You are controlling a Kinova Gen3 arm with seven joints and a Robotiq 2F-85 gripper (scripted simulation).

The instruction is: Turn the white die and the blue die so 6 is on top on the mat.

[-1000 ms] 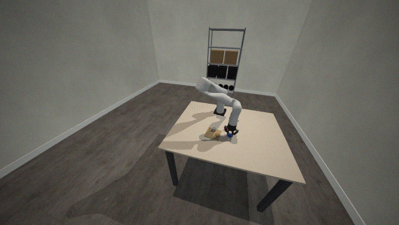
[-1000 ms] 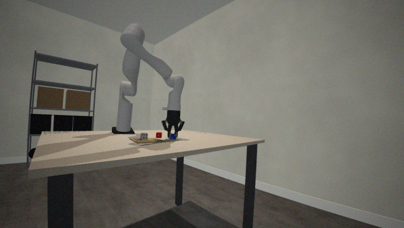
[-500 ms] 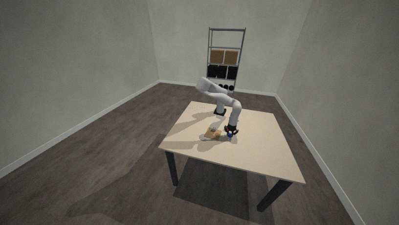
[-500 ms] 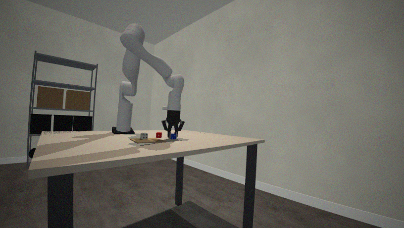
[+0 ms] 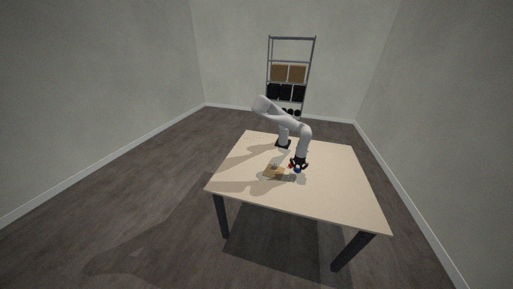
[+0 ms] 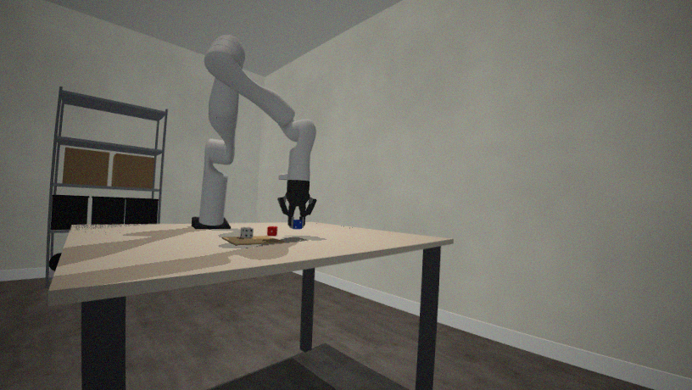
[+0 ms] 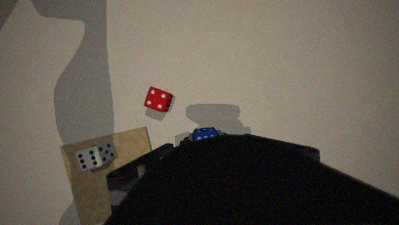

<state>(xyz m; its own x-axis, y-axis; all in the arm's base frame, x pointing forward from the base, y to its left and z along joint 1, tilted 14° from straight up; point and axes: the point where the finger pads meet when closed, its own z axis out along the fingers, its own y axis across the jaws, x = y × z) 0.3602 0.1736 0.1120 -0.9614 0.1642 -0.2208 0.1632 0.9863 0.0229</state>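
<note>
My hand is 160 mm to the left of the tan mat, 50 mm above it and 30 mm short of it. The rest, counted from my hand: white die (160 mm to the right, 30 mm below, 20 mm behind); then blue die (10 mm below); then red die (70 mm behind, 50 mm to the right, 40 mm below).
</note>
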